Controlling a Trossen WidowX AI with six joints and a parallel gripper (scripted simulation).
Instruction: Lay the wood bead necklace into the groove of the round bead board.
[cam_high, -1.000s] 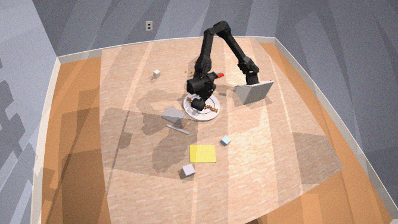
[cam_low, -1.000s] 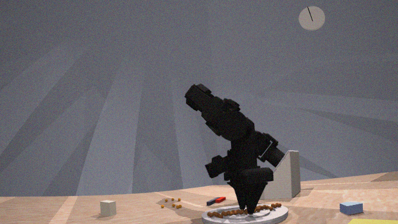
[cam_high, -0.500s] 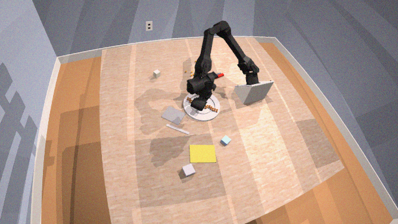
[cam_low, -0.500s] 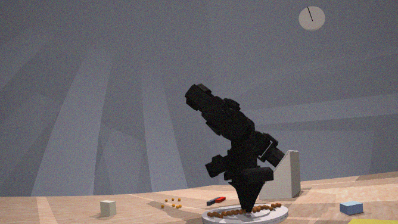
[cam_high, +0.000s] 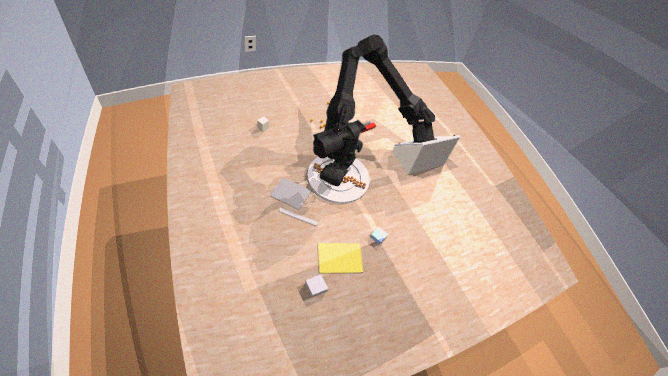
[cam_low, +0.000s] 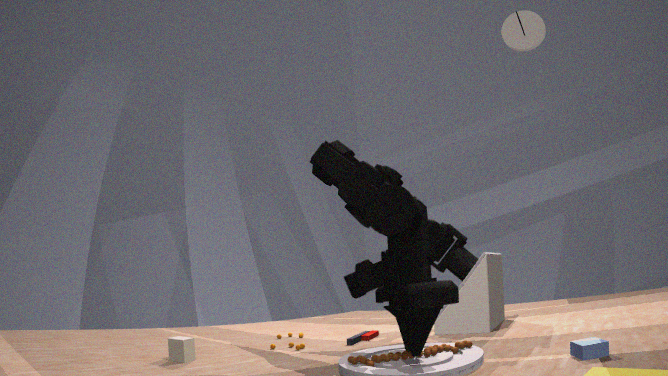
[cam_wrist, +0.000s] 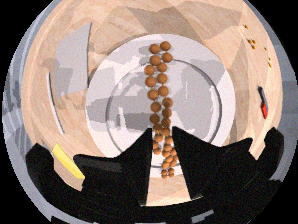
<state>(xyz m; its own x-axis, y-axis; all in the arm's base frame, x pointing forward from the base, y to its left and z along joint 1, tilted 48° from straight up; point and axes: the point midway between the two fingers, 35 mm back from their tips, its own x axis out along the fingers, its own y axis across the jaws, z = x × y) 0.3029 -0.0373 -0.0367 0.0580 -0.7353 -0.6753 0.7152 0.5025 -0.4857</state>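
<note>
The grey sheet lies 160 mm ahead of my gripper tip, 20 mm to the left of it and 10 mm below it. The rest, counted from my gripper tip: yellow sheet: 90 mm ahead, 260 mm to the left, 10 mm below; blue block: 40 mm behind, 230 mm to the left, 10 mm below; stick: 160 mm ahead, 100 mm to the left, 10 mm below.
</note>
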